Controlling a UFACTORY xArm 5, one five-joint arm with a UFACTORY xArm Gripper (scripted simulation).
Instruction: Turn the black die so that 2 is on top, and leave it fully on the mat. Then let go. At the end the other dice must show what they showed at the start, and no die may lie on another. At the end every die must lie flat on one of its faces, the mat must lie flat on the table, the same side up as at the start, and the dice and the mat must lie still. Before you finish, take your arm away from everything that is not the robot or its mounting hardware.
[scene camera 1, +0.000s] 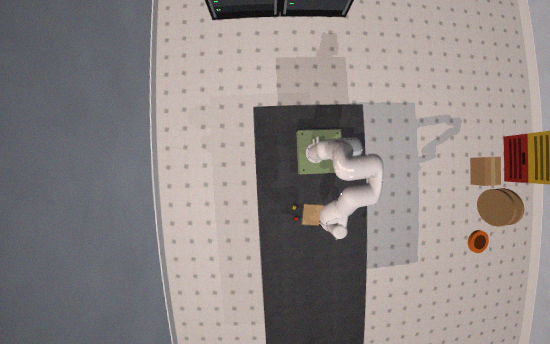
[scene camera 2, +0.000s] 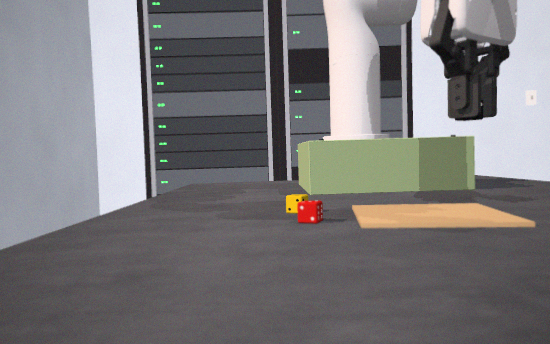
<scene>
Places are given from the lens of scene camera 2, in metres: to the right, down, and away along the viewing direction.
my gripper (scene camera 2: 472, 117): 0.20, -0.06, 0.45
tan mat (scene camera 2: 409, 215): 0.13, 0.04, 0.43
</scene>
